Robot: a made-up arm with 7 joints. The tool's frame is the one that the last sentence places.
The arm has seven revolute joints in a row. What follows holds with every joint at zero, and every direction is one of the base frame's.
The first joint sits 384 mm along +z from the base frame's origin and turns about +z.
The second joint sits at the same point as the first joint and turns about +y.
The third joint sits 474 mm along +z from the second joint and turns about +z.
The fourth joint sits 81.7 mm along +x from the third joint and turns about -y.
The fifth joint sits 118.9 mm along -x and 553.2 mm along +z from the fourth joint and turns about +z.
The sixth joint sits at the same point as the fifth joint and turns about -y.
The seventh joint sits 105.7 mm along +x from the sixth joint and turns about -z.
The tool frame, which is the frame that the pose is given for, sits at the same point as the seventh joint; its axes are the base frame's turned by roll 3.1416, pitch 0 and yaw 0 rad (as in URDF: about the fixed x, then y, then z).
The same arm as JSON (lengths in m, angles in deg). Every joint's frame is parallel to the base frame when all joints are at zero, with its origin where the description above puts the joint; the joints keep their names.
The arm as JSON. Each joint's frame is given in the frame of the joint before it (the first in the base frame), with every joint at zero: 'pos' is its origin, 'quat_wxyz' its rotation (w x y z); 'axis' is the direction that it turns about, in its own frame. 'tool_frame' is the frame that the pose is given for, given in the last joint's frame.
{"length_unit": "m", "angle_unit": "deg", "joints": [
  {"joint": "joint 1", "pos": [0.0, 0.0, 0.384], "quat_wxyz": [1.0, 0.0, 0.0, 0.0], "axis": [0.0, 0.0, 1.0]},
  {"joint": "joint 2", "pos": [0.0, 0.0, 0.0], "quat_wxyz": [1.0, 0.0, 0.0, 0.0], "axis": [0.0, 1.0, 0.0]},
  {"joint": "joint 3", "pos": [0.0, 0.0, 0.474], "quat_wxyz": [1.0, 0.0, 0.0, 0.0], "axis": [0.0, 0.0, 1.0]},
  {"joint": "joint 4", "pos": [0.0817, 0.0, 0.0], "quat_wxyz": [1.0, 0.0, 0.0, 0.0], "axis": [0.0, -1.0, 0.0]},
  {"joint": "joint 5", "pos": [-0.1189, 0.0, 0.5532], "quat_wxyz": [1.0, 0.0, 0.0, 0.0], "axis": [0.0, 0.0, 1.0]},
  {"joint": "joint 6", "pos": [0.0, 0.0, 0.0], "quat_wxyz": [1.0, 0.0, 0.0, 0.0], "axis": [0.0, -1.0, 0.0]},
  {"joint": "joint 7", "pos": [0.1057, 0.0, 0.0], "quat_wxyz": [1.0, 0.0, 0.0, 0.0], "axis": [0.0, 0.0, -1.0]}
], "tool_frame": {"pos": [0.0, 0.0, 0.0], "quat_wxyz": [0.000004, -1.0, 0.0, 0.0]}}

